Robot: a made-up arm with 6 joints.
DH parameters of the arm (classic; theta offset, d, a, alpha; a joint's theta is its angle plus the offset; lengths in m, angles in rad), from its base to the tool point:
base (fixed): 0 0.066 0 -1.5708
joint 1: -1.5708 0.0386 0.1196 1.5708
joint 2: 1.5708 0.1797 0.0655 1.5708
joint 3: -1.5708 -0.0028 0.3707 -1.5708
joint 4: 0 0.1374 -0.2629 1.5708
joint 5: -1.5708 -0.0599 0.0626 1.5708
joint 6: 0 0.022 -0.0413 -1.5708
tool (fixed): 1.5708 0.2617 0 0
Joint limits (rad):
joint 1: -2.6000..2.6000
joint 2: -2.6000..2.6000
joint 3: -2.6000..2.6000
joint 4: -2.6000..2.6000
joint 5: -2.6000..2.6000
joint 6: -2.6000..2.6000
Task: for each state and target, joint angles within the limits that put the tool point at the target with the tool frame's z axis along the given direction. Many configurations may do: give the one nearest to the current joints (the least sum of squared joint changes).
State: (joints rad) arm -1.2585 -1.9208 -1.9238 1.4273 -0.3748 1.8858
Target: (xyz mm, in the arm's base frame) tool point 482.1 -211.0 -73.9 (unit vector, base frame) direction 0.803 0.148 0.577
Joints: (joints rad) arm -1.8031 -1.5808 -2.2120 2.0097 0.1060 1.0246
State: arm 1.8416 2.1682 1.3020 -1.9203 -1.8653 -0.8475
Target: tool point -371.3 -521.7 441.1 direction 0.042 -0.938 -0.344
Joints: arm 1.8136 1.7229 1.6355 -2.2686 -1.1496 -0.9166
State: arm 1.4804 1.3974 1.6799 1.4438 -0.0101 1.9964
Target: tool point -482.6 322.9 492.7 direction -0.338 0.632 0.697
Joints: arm 1.3527 1.8845 1.7785 1.8956 0.7297 1.6559
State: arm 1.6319 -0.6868 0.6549 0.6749 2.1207 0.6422
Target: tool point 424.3 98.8 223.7 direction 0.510 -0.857 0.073
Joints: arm 1.5010 -0.1715 0.6381 1.1239 2.2049 1.7229
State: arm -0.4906 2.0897 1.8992 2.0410 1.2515 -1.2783
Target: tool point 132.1 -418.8 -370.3 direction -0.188 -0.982 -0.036
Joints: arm -1.1588 2.4656 1.6225 1.7776 1.6963 -0.6288
